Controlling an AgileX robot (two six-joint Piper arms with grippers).
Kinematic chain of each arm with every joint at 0, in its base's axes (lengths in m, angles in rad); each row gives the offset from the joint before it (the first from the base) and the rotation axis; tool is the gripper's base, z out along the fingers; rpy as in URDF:
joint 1: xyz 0 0 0.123 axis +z
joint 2: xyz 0 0 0 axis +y
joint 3: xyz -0.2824 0 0.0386 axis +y
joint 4: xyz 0.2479 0 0.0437 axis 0.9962 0 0.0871
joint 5: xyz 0 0 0 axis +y
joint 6: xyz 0.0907 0 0.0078 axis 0.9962 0 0.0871
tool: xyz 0 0 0 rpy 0 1.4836 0
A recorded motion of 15 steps. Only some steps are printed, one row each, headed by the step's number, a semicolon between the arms.
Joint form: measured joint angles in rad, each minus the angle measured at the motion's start. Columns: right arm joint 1, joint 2, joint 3, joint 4, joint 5, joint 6; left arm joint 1, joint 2, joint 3, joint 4, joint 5, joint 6.
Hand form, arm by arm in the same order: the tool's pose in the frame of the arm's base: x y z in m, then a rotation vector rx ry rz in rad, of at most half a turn. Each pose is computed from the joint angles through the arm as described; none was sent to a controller.
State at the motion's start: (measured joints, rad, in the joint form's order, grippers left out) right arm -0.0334 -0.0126 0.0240 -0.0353 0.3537 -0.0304; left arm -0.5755 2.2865 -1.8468 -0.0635 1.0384 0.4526
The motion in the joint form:
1: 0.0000 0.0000 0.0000 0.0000 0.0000 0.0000; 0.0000 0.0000 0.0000 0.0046 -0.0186 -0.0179
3: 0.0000 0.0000 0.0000 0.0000 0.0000 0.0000; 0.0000 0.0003 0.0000 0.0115 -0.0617 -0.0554
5: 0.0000 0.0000 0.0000 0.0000 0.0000 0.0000; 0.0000 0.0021 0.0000 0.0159 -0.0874 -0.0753
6: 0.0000 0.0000 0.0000 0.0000 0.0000 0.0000; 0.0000 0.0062 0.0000 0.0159 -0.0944 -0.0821
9: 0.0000 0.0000 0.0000 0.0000 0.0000 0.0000; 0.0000 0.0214 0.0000 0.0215 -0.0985 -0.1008
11: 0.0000 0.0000 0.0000 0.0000 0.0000 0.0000; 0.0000 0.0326 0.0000 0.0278 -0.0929 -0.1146
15: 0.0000 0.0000 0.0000 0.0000 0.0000 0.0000; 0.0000 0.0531 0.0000 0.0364 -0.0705 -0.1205
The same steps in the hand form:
1: 0.0530 -0.0029 0.1738 -0.0193 1.8491 -0.0789; 0.3962 -0.2625 0.1557 1.3920 2.5961 -0.0989
3: 0.0530 -0.0029 0.1738 -0.0193 1.8491 -0.0789; 0.3997 -0.2640 0.1563 1.3265 2.5831 -0.0988
5: 0.0530 -0.0029 0.1738 -0.0193 1.8491 -0.0789; 0.4019 -0.2649 0.1560 1.2920 2.5743 -0.0988
6: 0.0530 -0.0029 0.1738 -0.0193 1.8491 -0.0789; 0.4025 -0.2653 0.1542 1.2817 2.5764 -0.1003
9: 0.0530 -0.0029 0.1738 -0.0193 1.8491 -0.0789; 0.4034 -0.2654 0.1470 1.2655 2.5969 -0.0949
11: 0.0530 -0.0029 0.1738 -0.0193 1.8491 -0.0789; 0.4034 -0.2649 0.1414 1.2587 2.6188 -0.0869
15: 0.0530 -0.0029 0.1738 -0.0193 1.8491 -0.0789; 0.4023 -0.2634 0.1311 1.2748 2.6579 -0.0703

